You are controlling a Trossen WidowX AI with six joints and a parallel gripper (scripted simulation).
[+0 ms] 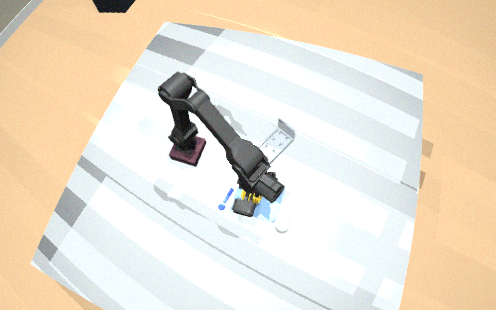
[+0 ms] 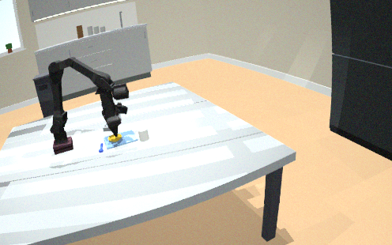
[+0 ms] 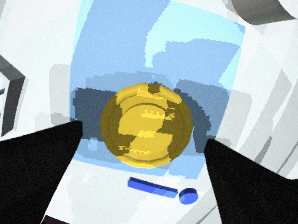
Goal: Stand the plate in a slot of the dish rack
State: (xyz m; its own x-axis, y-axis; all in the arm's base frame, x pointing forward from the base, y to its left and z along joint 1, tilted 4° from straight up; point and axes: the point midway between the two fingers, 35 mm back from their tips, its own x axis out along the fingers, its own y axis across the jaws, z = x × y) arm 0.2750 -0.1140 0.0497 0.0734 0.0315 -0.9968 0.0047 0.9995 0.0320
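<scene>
Now: gripper tip 2 cm above the yellow plate. The rest, counted from my gripper tip: white cup 12 cm ahead, 8 cm to the right, 1 cm below; then light blue cloth 3 cm below, 2 cm ahead; then blue-handled spoon 9 cm behind, 4 cm to the right, 3 cm below.
</scene>
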